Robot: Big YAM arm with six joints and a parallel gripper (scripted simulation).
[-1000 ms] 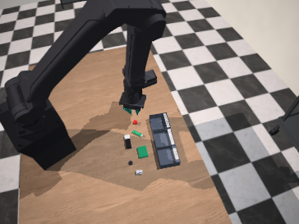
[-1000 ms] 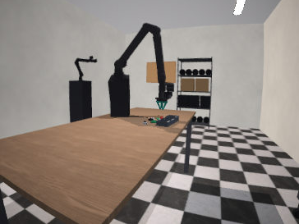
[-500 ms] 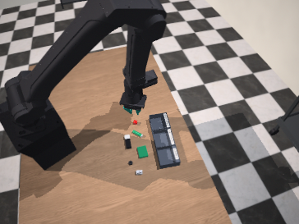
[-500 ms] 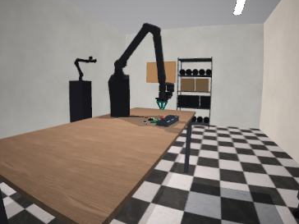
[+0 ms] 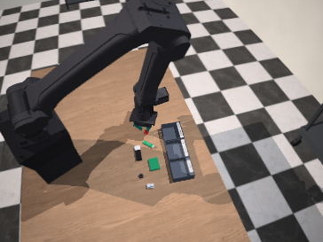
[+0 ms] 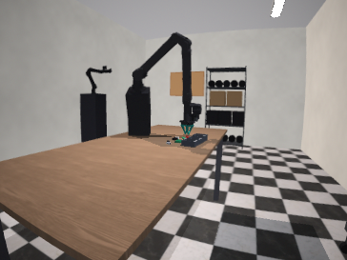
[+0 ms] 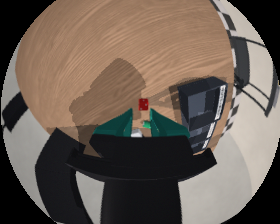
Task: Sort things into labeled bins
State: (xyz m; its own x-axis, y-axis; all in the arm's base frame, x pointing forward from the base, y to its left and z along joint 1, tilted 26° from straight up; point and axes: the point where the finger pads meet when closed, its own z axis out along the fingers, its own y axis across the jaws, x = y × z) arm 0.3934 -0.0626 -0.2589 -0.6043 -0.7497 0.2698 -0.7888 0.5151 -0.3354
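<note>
Now: hand 3 cm above the red die. From my hand the other things lie so: black-and-white block: 7 cm to the right, 6 cm behind, 3 cm below; green battery: 6 cm to the right, 3 cm below, 1 cm behind; flat green square: 15 cm to the right, 3 cm below, 3 cm behind.
</note>
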